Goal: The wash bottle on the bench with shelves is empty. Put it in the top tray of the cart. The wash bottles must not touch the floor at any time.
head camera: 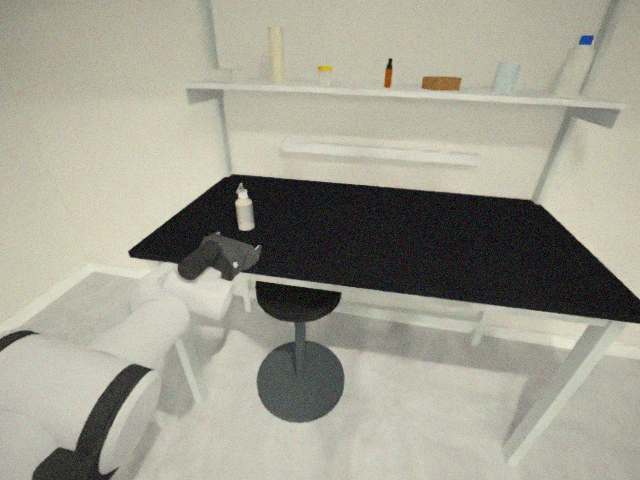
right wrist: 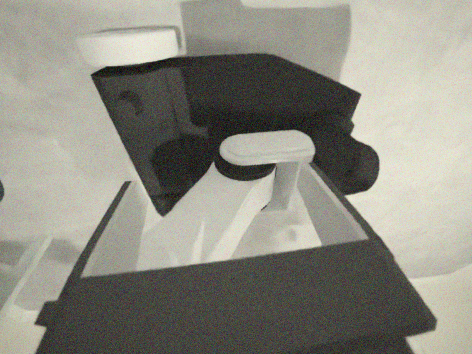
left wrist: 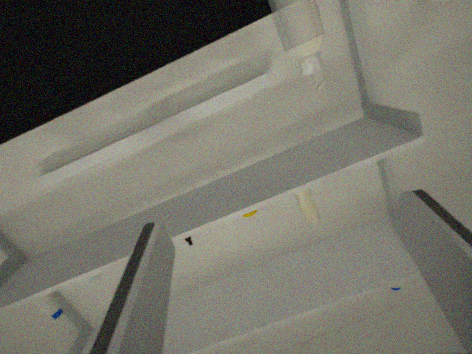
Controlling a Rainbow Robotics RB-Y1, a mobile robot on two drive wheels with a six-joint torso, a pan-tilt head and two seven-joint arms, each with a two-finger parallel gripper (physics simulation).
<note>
In view: the left gripper (head camera: 238, 242), the right gripper (right wrist: 223, 182), a bench with shelves (head camera: 493, 254) and a white rail (head camera: 435, 156).
The left gripper is seen too in the left wrist view (left wrist: 279, 221). The bench with shelves is seen too in the left wrist view (left wrist: 370, 258). The white rail is seen too in the left wrist view (left wrist: 260, 82).
</note>
